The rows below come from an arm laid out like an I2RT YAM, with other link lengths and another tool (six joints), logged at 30 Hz.
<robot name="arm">
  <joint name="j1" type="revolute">
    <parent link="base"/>
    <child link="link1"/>
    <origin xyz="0 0 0.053" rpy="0 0 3.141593"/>
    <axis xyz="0 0 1"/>
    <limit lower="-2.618" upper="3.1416"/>
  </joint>
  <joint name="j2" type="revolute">
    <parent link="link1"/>
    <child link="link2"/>
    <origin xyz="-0.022 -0.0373 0.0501" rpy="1.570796 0 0"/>
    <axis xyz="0 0 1"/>
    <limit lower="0" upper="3.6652"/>
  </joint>
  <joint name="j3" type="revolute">
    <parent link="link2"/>
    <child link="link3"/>
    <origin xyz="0.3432 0 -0.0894" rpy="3.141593 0 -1.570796"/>
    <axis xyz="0 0 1"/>
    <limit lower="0" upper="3.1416"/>
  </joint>
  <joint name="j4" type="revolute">
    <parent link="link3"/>
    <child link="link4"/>
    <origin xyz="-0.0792 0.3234 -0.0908"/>
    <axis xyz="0 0 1"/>
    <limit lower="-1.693" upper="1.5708"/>
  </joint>
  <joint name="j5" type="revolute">
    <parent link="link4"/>
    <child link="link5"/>
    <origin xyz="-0.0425 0.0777 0.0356" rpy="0 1.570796 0"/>
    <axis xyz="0 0 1"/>
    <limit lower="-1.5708" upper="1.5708"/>
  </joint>
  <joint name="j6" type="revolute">
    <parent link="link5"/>
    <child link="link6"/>
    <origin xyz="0 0.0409 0.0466" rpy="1.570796 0 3.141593"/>
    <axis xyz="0 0 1"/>
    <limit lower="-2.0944" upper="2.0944"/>
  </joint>
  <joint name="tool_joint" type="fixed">
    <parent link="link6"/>
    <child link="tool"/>
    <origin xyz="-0.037 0.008 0.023" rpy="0.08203 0 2.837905"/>
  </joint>
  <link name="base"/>
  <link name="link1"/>
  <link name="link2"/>
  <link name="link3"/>
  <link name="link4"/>
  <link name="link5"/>
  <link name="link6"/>
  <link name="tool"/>
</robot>
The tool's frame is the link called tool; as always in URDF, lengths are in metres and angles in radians.
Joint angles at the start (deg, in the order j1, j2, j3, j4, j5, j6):
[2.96 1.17 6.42 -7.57 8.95 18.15]
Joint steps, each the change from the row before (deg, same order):
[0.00 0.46 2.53 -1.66 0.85 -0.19]
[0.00 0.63 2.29 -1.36 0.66 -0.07]
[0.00 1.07 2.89 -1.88 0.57 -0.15]
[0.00 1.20 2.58 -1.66 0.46 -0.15]
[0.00 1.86 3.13 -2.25 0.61 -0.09]
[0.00 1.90 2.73 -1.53 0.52 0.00]
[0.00 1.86 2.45 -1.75 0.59 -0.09]
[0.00 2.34 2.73 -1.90 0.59 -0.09]
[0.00 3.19 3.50 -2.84 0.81 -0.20]
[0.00 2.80 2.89 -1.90 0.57 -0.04]
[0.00 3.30 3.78 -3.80 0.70 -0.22]
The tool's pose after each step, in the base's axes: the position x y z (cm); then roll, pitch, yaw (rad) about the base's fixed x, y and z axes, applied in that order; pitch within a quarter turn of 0, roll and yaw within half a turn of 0. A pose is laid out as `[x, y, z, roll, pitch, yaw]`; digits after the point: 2 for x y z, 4 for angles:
[13.49, 3.64, 22.74, 1.6857, -0.0041, 1.4512]
[13.18, 3.54, 24.09, 1.6805, -0.0034, 1.4397]
[12.82, 3.45, 25.67, 1.6814, -0.0004, 1.4299]
[12.54, 3.38, 27.03, 1.6862, 0.0035, 1.4219]
[12.34, 3.30, 28.54, 1.7028, 0.0090, 1.4115]
[12.27, 3.23, 29.91, 1.7147, 0.0121, 1.4025]
[12.29, 3.16, 31.01, 1.7342, 0.0189, 1.3927]
[12.44, 3.09, 32.18, 1.7596, 0.0276, 1.3832]
[12.76, 3.01, 33.52, 1.8021, 0.0436, 1.3711]
[13.17, 2.96, 34.70, 1.8322, 0.0539, 1.3629]
[13.54, 2.89, 35.94, 1.8877, 0.0752, 1.3553]

